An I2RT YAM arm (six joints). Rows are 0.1 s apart.
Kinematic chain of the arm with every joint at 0, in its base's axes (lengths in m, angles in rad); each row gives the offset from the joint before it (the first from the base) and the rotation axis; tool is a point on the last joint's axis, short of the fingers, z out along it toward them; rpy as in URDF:
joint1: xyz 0 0 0.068 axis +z
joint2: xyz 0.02 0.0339 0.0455 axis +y
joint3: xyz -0.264 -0.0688 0 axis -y
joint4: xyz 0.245 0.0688 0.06 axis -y
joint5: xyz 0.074 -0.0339 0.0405 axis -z
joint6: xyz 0.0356 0 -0.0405 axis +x
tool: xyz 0 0 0 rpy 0 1.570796 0
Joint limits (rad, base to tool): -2.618..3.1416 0..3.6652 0..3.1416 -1.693..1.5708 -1.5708..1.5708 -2.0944..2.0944
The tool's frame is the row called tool.
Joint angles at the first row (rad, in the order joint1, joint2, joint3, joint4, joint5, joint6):
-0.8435, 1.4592, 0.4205, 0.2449, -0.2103, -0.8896
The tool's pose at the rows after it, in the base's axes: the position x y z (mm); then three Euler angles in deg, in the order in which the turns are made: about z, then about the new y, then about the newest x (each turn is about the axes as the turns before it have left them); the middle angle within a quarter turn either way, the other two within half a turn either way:
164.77 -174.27 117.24 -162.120 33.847 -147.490
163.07 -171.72 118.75 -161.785 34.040 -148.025
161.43 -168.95 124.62 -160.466 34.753 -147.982
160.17 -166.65 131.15 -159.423 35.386 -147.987
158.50 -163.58 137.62 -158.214 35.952 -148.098
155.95 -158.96 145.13 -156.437 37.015 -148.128
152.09 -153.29 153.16 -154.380 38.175 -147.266
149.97 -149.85 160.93 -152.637 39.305 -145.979
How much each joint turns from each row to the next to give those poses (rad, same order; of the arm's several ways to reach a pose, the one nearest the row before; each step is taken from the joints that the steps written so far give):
-0.0017, -0.0121, -0.0096, -0.0082, -0.0055, -0.0028
0.0000, -0.0194, -0.0047, -0.0213, -0.0121, -0.0038
-0.0010, -0.0387, 0.0004, -0.0360, -0.0245, -0.0094
-0.0005, -0.0380, 0.0054, -0.0411, -0.0205, -0.0066
0.0000, -0.0403, 0.0049, -0.0459, -0.0225, -0.0095
-0.0001, -0.0511, 0.0022, -0.0509, -0.0345, -0.0107
-0.0007, -0.0623, -0.0048, -0.0433, -0.0307, -0.0089
-0.0002, -0.0474, 0.0017, -0.0276, -0.0220, -0.0013

